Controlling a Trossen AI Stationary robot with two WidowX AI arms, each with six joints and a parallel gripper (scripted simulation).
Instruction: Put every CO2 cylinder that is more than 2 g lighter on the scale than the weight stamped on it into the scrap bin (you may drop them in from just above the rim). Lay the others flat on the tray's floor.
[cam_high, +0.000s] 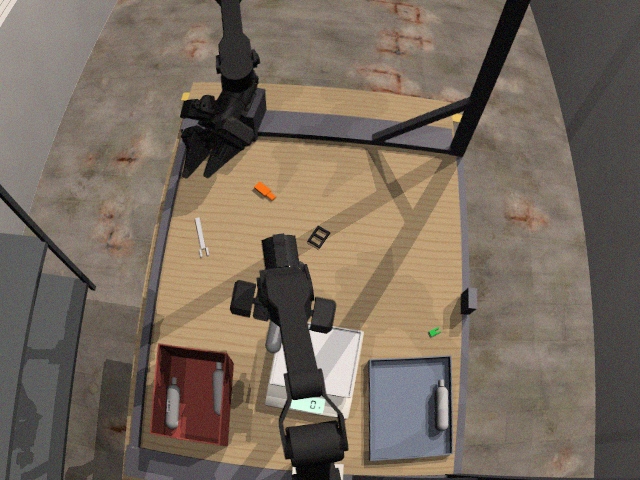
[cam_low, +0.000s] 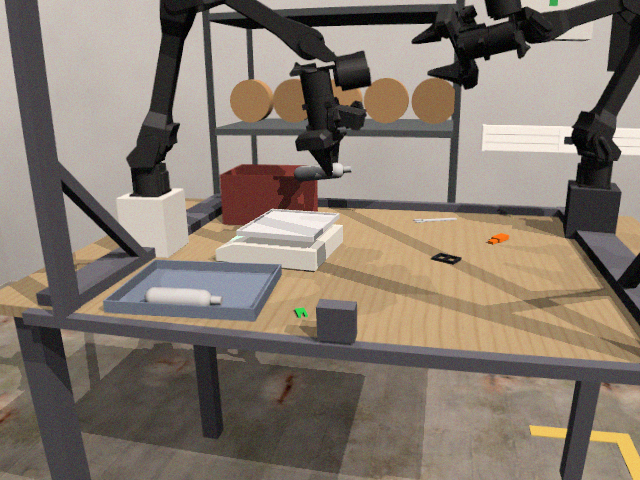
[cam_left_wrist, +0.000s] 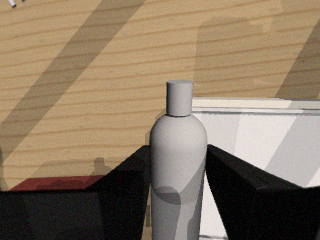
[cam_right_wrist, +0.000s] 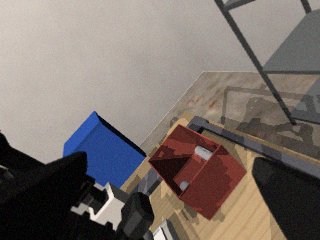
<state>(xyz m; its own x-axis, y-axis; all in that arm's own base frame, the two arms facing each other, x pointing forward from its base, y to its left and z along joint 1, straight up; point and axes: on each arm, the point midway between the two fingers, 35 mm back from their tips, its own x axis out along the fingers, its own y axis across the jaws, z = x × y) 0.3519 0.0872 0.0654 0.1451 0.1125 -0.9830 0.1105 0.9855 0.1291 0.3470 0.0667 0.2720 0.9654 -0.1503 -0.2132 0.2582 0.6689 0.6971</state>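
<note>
Now: left hand 13 cm above the scale plate, 8 cm to the right of it and 6 cm past it. From my left hand the other things lie so: red scrap bin (22 cm ahead, 15 cm below, 13 cm to the left); black buckle (21 cm to the right, 18 cm below, 12 cm behind); white scale (15 cm below, 9 cm to the left, 5 cm behind).
</note>
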